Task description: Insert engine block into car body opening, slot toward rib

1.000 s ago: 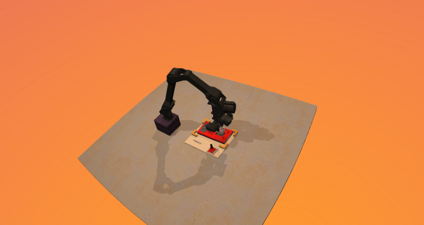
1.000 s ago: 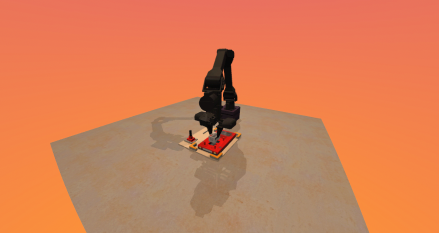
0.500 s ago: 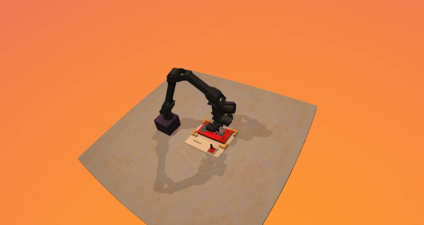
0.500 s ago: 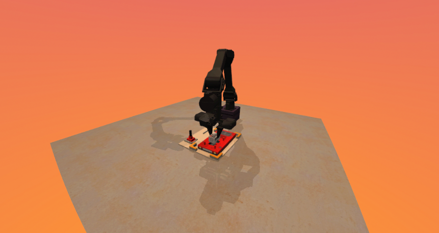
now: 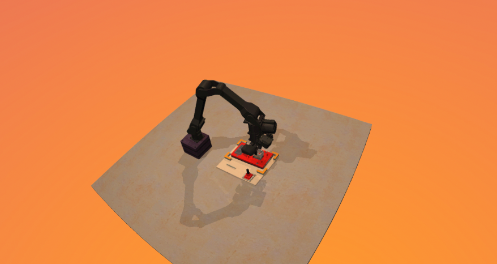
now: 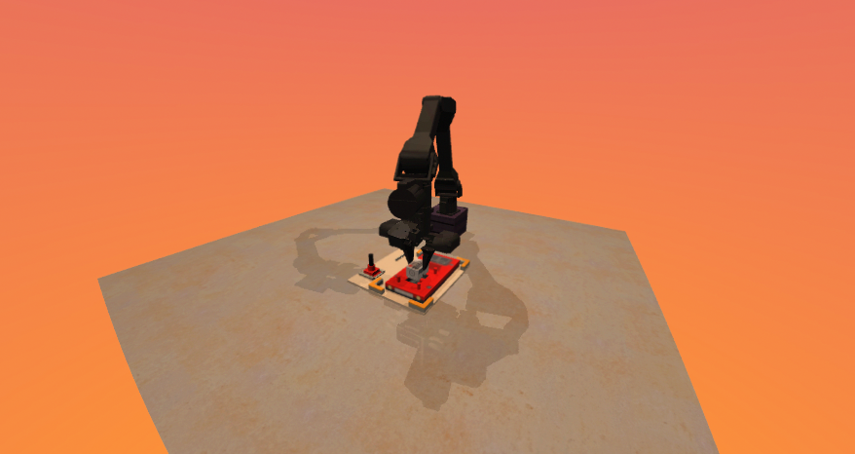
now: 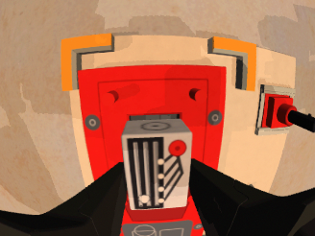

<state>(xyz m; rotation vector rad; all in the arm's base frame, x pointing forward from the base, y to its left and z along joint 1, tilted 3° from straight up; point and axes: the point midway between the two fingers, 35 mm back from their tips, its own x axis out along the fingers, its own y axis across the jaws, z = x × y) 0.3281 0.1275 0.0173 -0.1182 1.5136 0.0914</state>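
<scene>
My gripper tip is 1 cm above the engine block.
</scene>
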